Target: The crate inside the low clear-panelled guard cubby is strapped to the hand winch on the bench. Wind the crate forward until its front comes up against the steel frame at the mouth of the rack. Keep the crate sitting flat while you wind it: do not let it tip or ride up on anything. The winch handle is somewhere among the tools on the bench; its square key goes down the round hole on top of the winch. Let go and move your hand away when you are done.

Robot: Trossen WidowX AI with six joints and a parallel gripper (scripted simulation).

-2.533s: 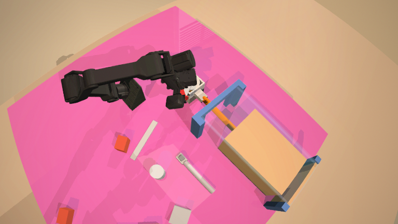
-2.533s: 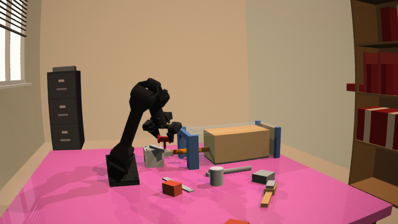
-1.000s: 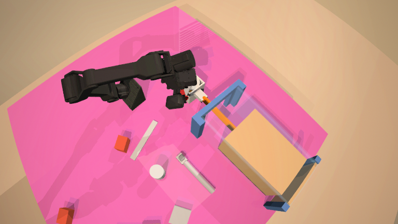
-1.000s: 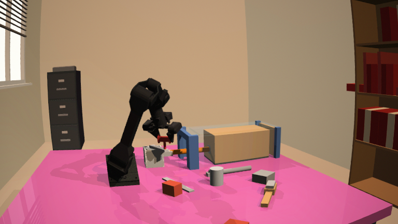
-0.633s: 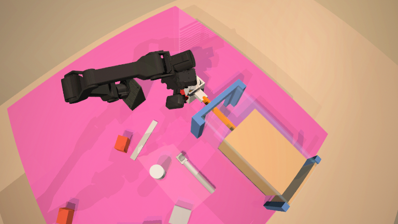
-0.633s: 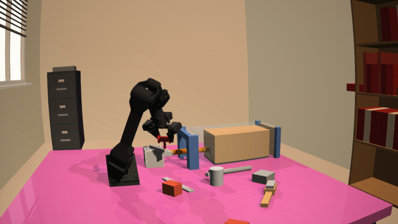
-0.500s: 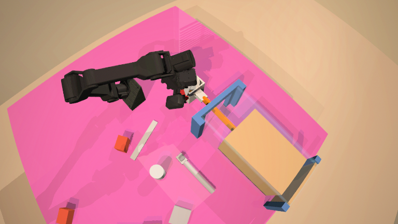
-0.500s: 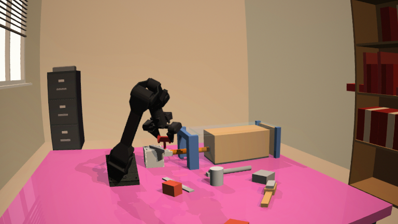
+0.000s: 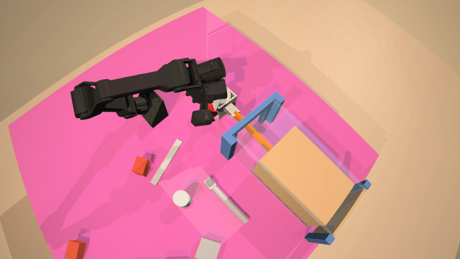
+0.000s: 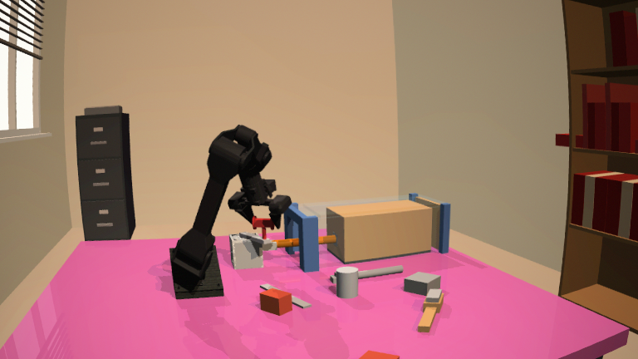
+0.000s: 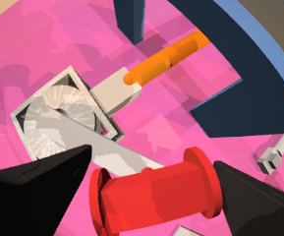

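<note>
Now: gripper tip 10 mm to the left of the red knob and 10 mm past it. Round my gripper tip: blue steel frame 100 mm ahead, 80 mm to the left, 30 mm below; then winch 100 mm below, 70 mm to the left, 70 mm behind; then winch handle 30 mm below, 30 mm behind, 20 mm to the left.
</note>
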